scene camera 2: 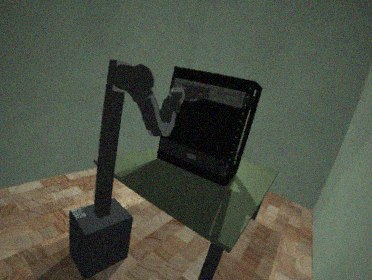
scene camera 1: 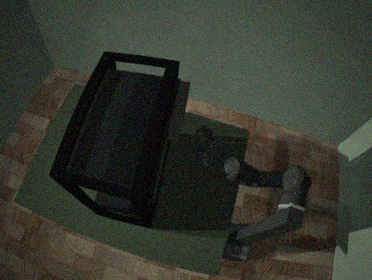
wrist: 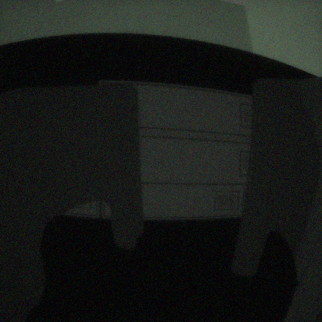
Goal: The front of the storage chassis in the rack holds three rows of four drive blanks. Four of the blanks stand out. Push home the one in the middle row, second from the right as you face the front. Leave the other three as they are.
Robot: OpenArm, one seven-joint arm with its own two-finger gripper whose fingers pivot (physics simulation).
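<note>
The storage chassis (scene camera 1: 183,95) (scene camera 2: 227,95) is a grey unit high in the black rack (scene camera 1: 80,115) (scene camera 2: 217,76). My gripper (scene camera 1: 202,137) (scene camera 2: 206,92) (wrist: 193,173) is in front of the chassis, its fingers partly apart with nothing between them. In the wrist view, parts of a top blank (wrist: 192,110), a middle-row blank (wrist: 192,160) and a bottom blank (wrist: 187,200) show between the fingers. The bottom blank's square label lies farther left than the two above. The fingers hide the blanks to either side. Contact and how far each blank stands out cannot be told in this dim light.
The rack stands on a green table (scene camera 1: 190,252) (scene camera 2: 165,185). A lower dark unit (scene camera 2: 192,157) is near the rack's bottom. Black space lies under the chassis. My arm reaches from a dark post (scene camera 2: 106,150) on a box base (scene camera 2: 100,240) in front of the table.
</note>
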